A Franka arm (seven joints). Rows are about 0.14 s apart.
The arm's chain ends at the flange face. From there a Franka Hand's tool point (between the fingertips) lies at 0.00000 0.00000 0.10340 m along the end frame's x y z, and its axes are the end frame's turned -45 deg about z.
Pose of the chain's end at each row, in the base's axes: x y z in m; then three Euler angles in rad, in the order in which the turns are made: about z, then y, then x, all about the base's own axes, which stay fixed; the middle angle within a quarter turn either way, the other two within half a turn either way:
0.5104 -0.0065 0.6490 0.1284 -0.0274 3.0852
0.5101 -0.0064 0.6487 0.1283 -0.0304 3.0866
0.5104 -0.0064 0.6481 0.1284 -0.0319 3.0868
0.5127 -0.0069 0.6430 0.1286 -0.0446 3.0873
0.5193 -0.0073 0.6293 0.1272 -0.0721 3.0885
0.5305 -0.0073 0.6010 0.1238 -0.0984 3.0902
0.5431 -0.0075 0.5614 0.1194 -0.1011 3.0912
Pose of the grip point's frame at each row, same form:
0.5076 -0.0123 0.5458 -0.6570 -0.0274 3.0852
0.5070 -0.0121 0.5455 -0.6571 -0.0304 3.0866
0.5071 -0.0121 0.5449 -0.6570 -0.0319 3.0868
0.5081 -0.0125 0.5399 -0.6568 -0.0446 3.0873
0.5119 -0.0128 0.5263 -0.6582 -0.0721 3.0885
0.5203 -0.0126 0.4982 -0.6616 -0.0984 3.0902
0.5327 -0.0127 0.4587 -0.6660 -0.1011 3.0912

